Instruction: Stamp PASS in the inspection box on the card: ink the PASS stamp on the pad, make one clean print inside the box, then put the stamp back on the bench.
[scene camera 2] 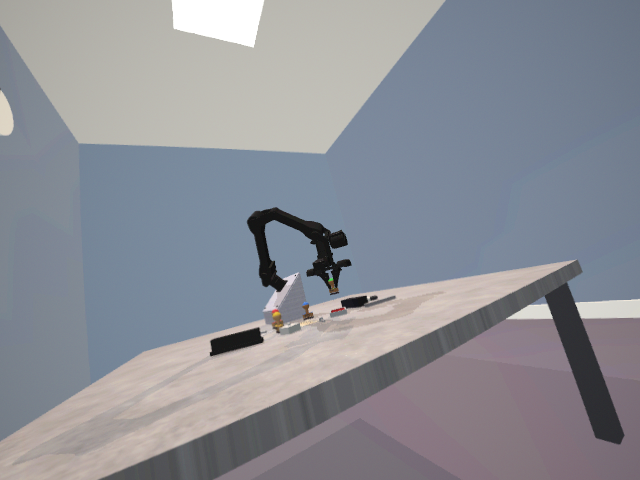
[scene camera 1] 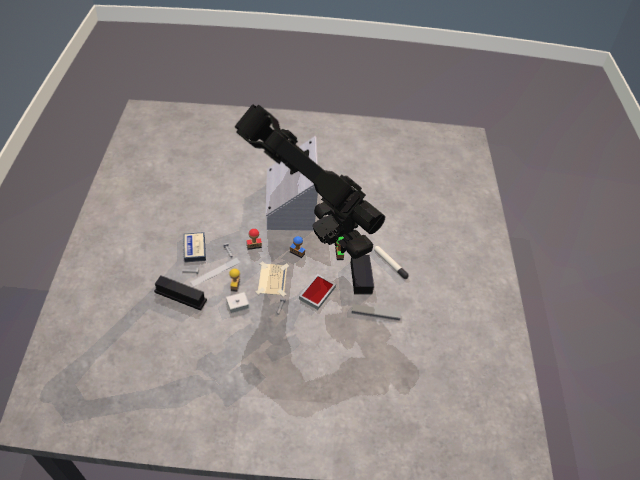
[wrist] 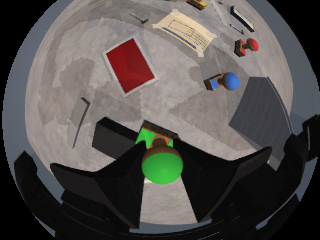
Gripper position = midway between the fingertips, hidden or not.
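The gripper (scene camera 1: 340,249) is visible also in scene camera 2 (scene camera 2: 333,288) and in the wrist view (wrist: 159,144). A cream card (scene camera 1: 272,280) is likewise visible in the wrist view (wrist: 194,35). Also present: a red ink pad (wrist: 131,69) and a green-knobbed stamp (wrist: 162,164).
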